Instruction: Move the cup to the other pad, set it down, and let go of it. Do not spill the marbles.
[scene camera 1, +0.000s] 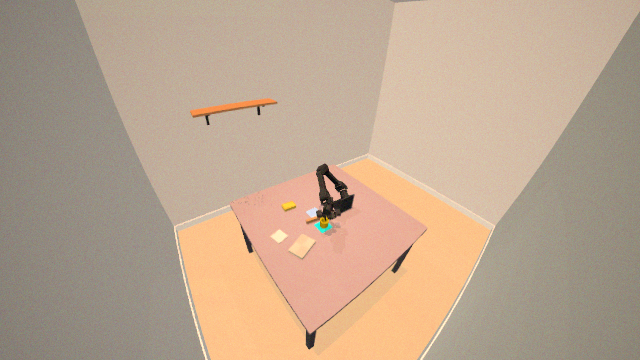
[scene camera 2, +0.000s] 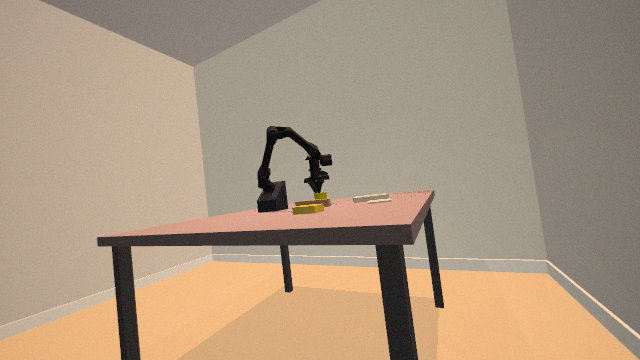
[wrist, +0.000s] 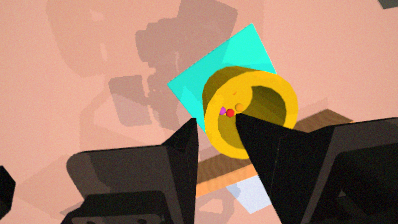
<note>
I see my gripper (wrist: 216, 121), a yellow cup (wrist: 266, 96), an orange wooden bar (wrist: 217, 172), a pale blue pad (wrist: 250, 192) and a cyan pad (wrist: 245, 49).
</note>
